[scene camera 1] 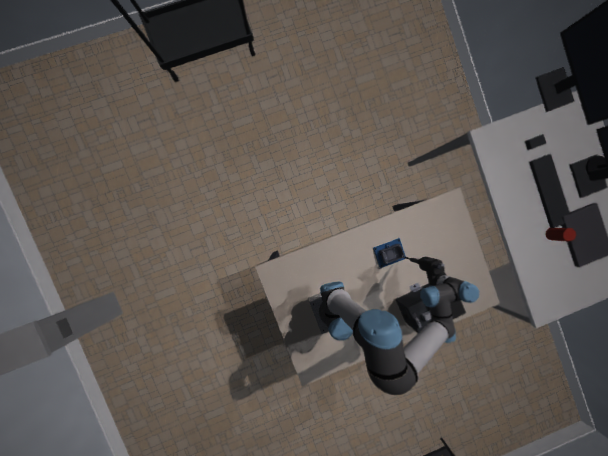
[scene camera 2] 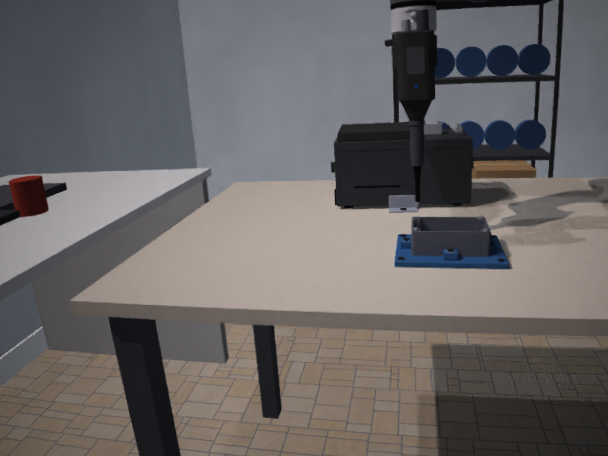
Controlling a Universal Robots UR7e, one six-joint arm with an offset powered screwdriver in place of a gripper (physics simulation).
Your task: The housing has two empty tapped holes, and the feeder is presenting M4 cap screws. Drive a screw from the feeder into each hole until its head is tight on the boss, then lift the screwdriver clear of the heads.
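The grey open-topped housing (scene camera 1: 391, 254) (scene camera 2: 450, 243) sits in a blue fixture plate (scene camera 1: 381, 263) (scene camera 2: 425, 262) on the table. Its tapped holes are too small to make out. My screwdriver (scene camera 1: 406, 258) (scene camera 2: 417, 200) points down, its thin bit tip a little above the housing and near its rear left corner in scene camera 2. In scene camera 1 the tip shows beside the fixture's right edge. Whether a screw is on the bit cannot be made out. The black screw feeder (scene camera 1: 410, 306) (scene camera 2: 380, 172) stands behind the housing in scene camera 2, partly under my arm in scene camera 1.
A small light bracket (scene camera 1: 415, 287) (scene camera 2: 400, 204) stands at the feeder's front. A white desk (scene camera 1: 505, 200) (scene camera 2: 125, 215) with a red cup (scene camera 1: 561, 234) (scene camera 2: 29, 196) stands beside the table (scene camera 1: 430, 220) (scene camera 2: 250, 280). A rack (scene camera 2: 556, 100) stands behind the table in scene camera 2.
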